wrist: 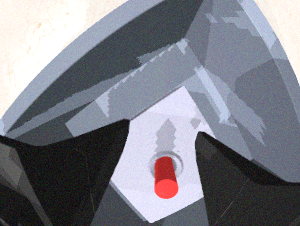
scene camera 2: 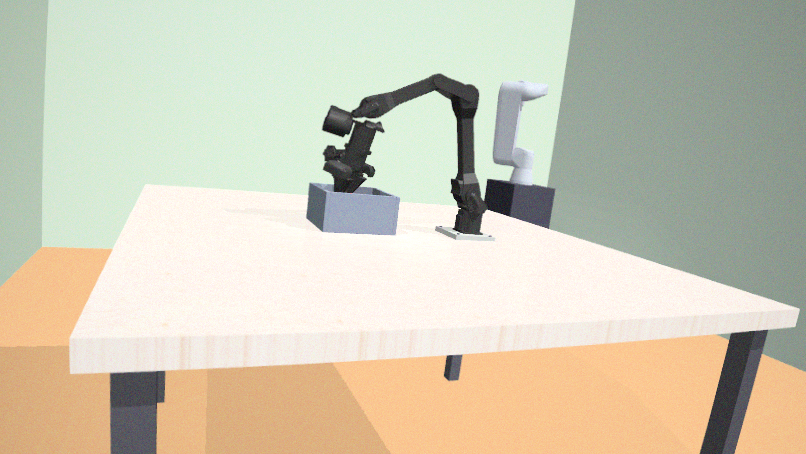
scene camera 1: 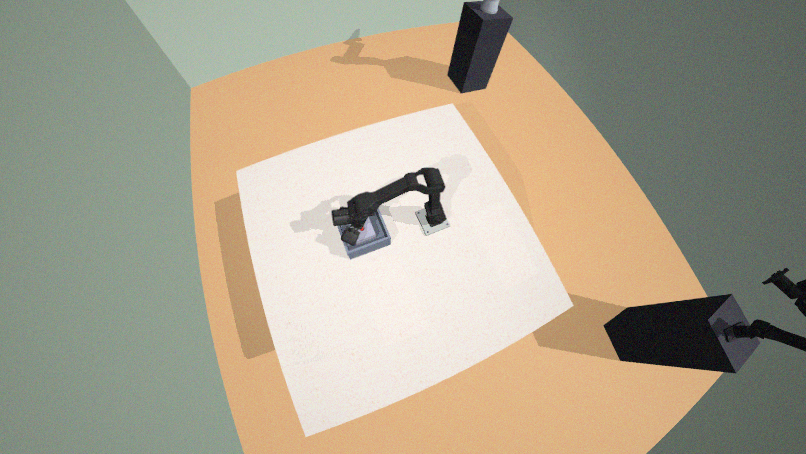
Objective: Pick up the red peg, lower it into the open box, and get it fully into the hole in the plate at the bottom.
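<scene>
The wrist view's got my gripper in it, and the pictures show my gripper too, along with a grey box and a red peg.
</scene>
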